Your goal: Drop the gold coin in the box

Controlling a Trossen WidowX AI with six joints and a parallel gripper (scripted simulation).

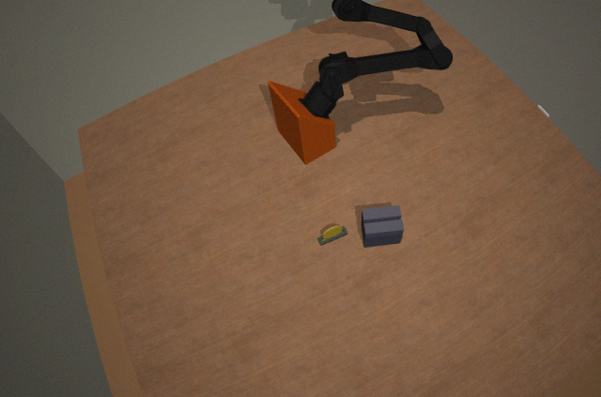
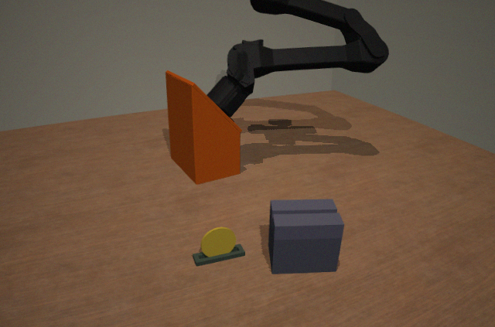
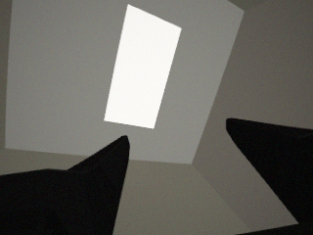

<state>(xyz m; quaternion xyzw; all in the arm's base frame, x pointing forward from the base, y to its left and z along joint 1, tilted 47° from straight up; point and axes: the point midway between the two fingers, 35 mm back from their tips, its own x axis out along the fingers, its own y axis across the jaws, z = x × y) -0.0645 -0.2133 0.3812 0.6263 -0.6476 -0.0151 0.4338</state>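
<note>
My gripper tip is 27 cm short of the coin, 27 cm to the left of it and 55 cm above it.
</note>
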